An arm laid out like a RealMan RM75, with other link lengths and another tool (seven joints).
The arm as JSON. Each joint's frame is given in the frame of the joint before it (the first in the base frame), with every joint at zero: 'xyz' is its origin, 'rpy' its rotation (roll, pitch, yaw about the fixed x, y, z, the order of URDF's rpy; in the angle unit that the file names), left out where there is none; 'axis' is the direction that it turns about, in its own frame. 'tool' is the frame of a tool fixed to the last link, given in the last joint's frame.
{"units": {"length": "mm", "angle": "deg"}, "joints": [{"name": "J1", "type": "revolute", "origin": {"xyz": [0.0, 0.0, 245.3]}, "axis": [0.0, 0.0, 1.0]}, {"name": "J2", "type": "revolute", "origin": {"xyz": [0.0, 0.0, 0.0], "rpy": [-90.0, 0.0, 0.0]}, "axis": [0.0, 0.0, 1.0]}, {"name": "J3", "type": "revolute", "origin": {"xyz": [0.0, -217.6, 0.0], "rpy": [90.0, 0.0, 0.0]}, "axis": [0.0, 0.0, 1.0]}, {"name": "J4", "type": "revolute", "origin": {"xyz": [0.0, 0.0, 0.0], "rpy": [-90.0, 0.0, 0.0]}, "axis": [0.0, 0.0, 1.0]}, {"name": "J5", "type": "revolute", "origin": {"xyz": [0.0, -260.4, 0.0], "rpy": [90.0, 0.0, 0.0]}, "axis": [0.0, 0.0, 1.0]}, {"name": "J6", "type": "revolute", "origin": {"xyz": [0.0, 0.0, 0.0], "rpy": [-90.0, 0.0, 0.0]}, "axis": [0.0, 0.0, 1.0]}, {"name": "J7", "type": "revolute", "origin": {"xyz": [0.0, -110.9, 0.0], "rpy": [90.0, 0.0, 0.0]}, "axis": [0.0, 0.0, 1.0]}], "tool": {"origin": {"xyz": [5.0, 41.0, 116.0], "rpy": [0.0, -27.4, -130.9]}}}
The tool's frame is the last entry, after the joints.
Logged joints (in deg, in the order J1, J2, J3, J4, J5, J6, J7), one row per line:
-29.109 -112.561 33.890 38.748 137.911 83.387 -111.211
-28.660 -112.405 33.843 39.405 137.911 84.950 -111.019
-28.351 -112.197 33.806 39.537 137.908 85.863 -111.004
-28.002 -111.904 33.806 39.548 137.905 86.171 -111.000
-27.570 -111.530 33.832 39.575 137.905 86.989 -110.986
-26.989 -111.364 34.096 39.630 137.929 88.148 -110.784
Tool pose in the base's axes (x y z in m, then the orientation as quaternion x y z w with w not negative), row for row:
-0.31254 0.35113 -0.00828 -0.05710 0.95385 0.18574 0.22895
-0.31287 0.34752 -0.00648 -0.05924 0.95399 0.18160 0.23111
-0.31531 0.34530 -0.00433 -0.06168 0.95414 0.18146 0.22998
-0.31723 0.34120 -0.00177 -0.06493 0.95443 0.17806 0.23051
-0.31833 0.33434 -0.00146 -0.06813 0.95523 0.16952 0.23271
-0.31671 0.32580 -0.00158 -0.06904 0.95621 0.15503 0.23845
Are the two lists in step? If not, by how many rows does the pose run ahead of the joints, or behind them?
The pose runs 1 row ahead of the joints: the pose in row i belongs to the joints in row i + 1.
